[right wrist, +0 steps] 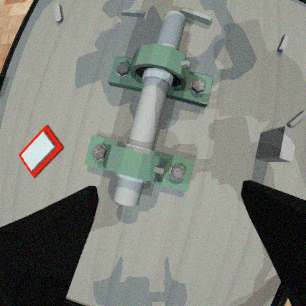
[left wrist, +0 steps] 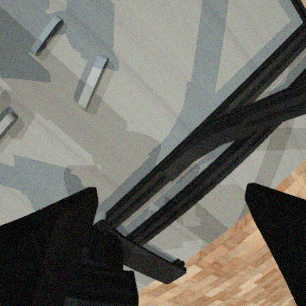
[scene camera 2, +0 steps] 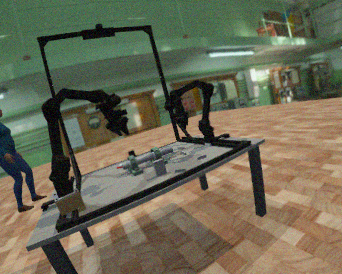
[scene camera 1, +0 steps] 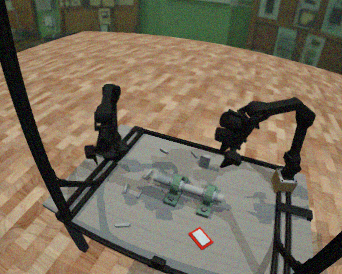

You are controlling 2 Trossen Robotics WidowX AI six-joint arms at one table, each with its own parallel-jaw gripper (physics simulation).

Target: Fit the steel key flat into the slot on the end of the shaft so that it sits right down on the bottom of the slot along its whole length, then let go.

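Places are measured from the left arm's base along level axes (x ahead, y left, z up), in centimetres.
Where they show: left gripper, fingertip midpoint: (left wrist: 172,193) (scene camera 2: 186,127) (scene camera 1: 106,163); right gripper, fingertip midpoint: (right wrist: 170,191) (scene camera 2: 125,135) (scene camera 1: 220,160); left arm's base, link origin: (left wrist: 102,240) (scene camera 2: 210,141); right arm's base, link origin: (scene camera 2: 65,193) (scene camera 1: 287,175).
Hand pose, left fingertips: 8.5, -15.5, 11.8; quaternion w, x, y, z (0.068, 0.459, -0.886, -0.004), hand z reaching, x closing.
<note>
Each offset is from my left fingertips to the top centre of the thing, as dx, dy, dz.
The grey shaft @[+34.8, +14.3, -6.3] (scene camera 1: 194,188) (scene camera 2: 145,159) (right wrist: 147,112) lies through two green bearing blocks; no slot can be made out on it. Several small grey bars lie loose on the table, and which is the steel key I cannot tell: one bar @[+12.3, +15.0, -12.1] (scene camera 1: 148,174) (right wrist: 195,16) is by the shaft's far end, another bar @[+8.6, +1.6, -12.1] (left wrist: 93,81) and a third bar @[+16.2, +2.3, -12.5] (left wrist: 47,36) lie apart from it. My left gripper (scene camera 1: 107,159) (left wrist: 172,193) is open and empty above the table's side rails. My right gripper (scene camera 1: 223,157) (scene camera 2: 125,132) (right wrist: 170,191) is open and empty above the table, beyond the shaft's near end.
A grey block @[+33.6, +36.6, -6.1] (scene camera 1: 204,160) (scene camera 2: 159,168) (right wrist: 272,145) stands beside the shaft. A red-edged white card @[+50.3, -3.9, -12.3] (scene camera 1: 201,238) (right wrist: 41,151) lies on its other side. More small bars lie near the table edges, such as one bar @[+19.8, -15.7, -12.8] (scene camera 1: 122,225) (right wrist: 58,13). Black rails (left wrist: 165,172) border the table.
</note>
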